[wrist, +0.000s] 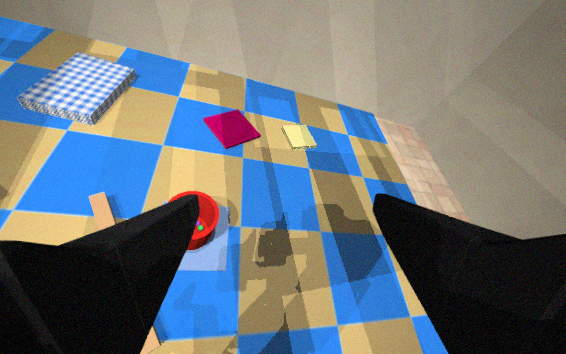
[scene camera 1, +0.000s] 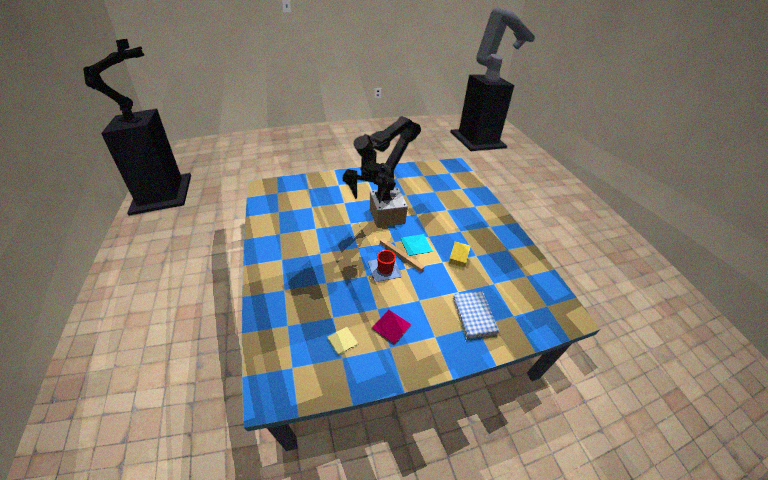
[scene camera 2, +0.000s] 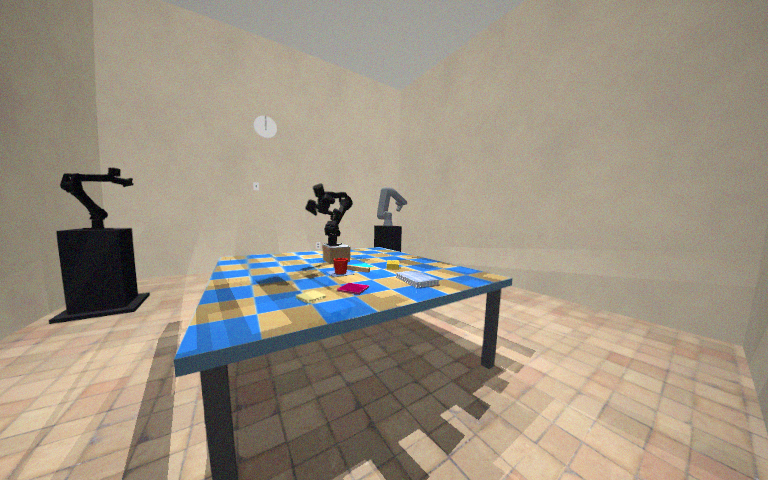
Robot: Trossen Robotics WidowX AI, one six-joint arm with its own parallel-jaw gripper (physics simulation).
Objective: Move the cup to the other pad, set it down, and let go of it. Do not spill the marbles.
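Pixels of known places: gripper, fingertip midpoint: point(wrist: 287, 202) point(scene camera 1: 368, 200) point(scene camera 2: 324, 217); arm's base, link origin: point(scene camera 1: 383, 196) point(scene camera 2: 332, 244).
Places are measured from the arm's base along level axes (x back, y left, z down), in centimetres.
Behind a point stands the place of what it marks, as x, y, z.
Observation:
The red cup point(scene camera 1: 386, 263) @[-37.4, -10.8, 3.3] point(scene camera 2: 340, 266) @[-37.1, -11.3, 6.2] point(wrist: 212, 220) @[-34.3, -12.7, 5.6] stands upright on a pale blue-grey pad point(scene camera 1: 393, 275) @[-38.3, -7.8, 10.3] point(wrist: 212, 257) @[-30.0, -13.3, 10.3]. A green marble point(wrist: 201, 228) @[-34.2, -11.2, 8.7] and part of a purple one show inside it in the wrist view. A flat magenta square point(scene camera 1: 391, 326) @[-60.5, -16.4, 9.8] point(scene camera 2: 352, 288) @[-61.6, -17.4, 9.8] point(wrist: 231, 129) @[-59.3, -16.0, 9.8] and a cyan square point(scene camera 1: 416, 244) @[-24.3, 7.8, 10.3] point(scene camera 2: 361, 265) @[-24.2, 8.4, 10.3] lie apart from the cup; I cannot tell which is the other pad. My gripper point(scene camera 1: 369, 195) @[-24.8, -14.8, -17.9] point(wrist: 287, 202) @[-24.8, -14.8, -17.9] is open and empty, above the table and back from the cup. In the wrist view its left finger covers part of the cup.
A wooden stick point(scene camera 1: 404, 256) @[-31.3, -0.6, 8.5] point(wrist: 101, 210) @[-36.5, 3.0, 8.4] lies close beside the cup's pad. A yellow block point(scene camera 1: 459, 254) @[-37.3, 21.9, 7.6] point(scene camera 2: 393, 264) @[-40.4, 20.0, 7.9], a pale yellow notepad point(scene camera 1: 343, 340) @[-61.4, -33.7, 9.6] point(scene camera 2: 310, 296) @[-62.4, -34.6, 9.6] point(wrist: 299, 136) @[-60.7, -33.7, 9.6] and a thick checked blue-white item point(scene camera 1: 475, 314) @[-65.9, 13.8, 8.1] point(scene camera 2: 416, 278) @[-68.5, 11.1, 8.1] point(wrist: 80, 87) @[-62.7, 14.2, 8.1] also lie on the table.

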